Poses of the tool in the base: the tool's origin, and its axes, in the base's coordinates. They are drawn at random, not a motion.
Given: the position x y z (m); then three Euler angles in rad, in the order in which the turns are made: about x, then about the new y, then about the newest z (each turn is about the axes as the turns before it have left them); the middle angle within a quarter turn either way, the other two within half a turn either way.
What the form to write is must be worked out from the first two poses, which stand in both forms.
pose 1, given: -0.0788, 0.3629, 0.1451, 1.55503, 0.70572, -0.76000
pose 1, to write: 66.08, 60.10, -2.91, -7.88, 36.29, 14.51
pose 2, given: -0.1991, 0.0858, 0.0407, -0.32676, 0.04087, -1.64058
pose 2, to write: -16.22, -13.58, -93.45, -19.91, 8.58, 4.07
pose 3, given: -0.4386, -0.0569, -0.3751, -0.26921, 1.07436, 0.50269
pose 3, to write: 1.75, 62.92, 17.58, -43.86, -5.69, -37.51
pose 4, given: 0.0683, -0.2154, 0.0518, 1.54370, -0.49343, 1.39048
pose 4, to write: 53.16, -74.10, 41.04, 6.83, -21.54, 5.18
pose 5, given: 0.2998, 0.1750, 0.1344, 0.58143, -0.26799, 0.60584
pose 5, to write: 27.45, -24.38, 29.07, 29.98, 17.50, 13.44
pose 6, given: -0.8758, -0.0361, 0.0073, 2.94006, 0.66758, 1.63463
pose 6, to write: -108.45, 107.77, -47.52, -87.58, -3.61, 0.73
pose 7, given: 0.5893, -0.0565, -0.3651, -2.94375, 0.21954, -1.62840
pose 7, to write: 122.71, 127.17, 26.12, 58.93, -5.65, -36.51
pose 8, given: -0.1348, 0.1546, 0.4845, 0.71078, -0.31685, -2.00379
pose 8, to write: 43.83, 29.69, -114.56, -13.48, 15.46, 48.45
